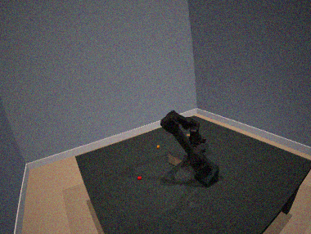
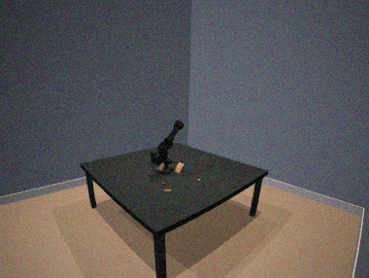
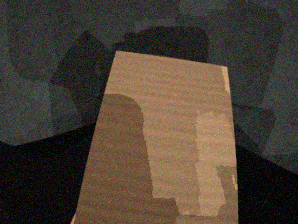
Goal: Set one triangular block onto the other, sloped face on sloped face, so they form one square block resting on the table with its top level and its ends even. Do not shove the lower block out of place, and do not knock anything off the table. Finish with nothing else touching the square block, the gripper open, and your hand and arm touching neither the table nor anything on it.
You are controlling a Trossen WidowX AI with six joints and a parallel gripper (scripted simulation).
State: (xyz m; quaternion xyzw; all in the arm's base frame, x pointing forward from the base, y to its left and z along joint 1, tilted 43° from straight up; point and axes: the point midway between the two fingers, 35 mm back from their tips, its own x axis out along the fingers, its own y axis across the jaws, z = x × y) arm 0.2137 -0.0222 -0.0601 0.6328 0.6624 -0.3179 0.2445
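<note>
My gripper tip is now 1 cm to the right of the tan triangular block and 1 cm below it.
</note>
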